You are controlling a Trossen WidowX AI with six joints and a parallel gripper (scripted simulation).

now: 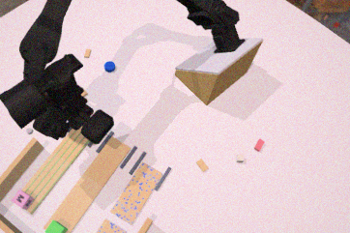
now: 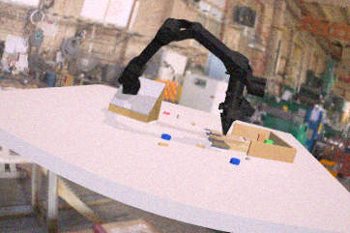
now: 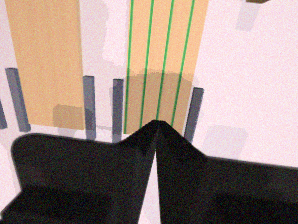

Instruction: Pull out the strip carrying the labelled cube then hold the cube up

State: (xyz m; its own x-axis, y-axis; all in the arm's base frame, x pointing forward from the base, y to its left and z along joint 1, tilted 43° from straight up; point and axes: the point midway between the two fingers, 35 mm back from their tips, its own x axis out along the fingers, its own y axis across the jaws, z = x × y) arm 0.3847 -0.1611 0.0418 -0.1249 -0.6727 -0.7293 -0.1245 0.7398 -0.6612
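Now: the strip 10 cm ahead of my gripper tip, 4 cm below it and 2 cm to the left of it.
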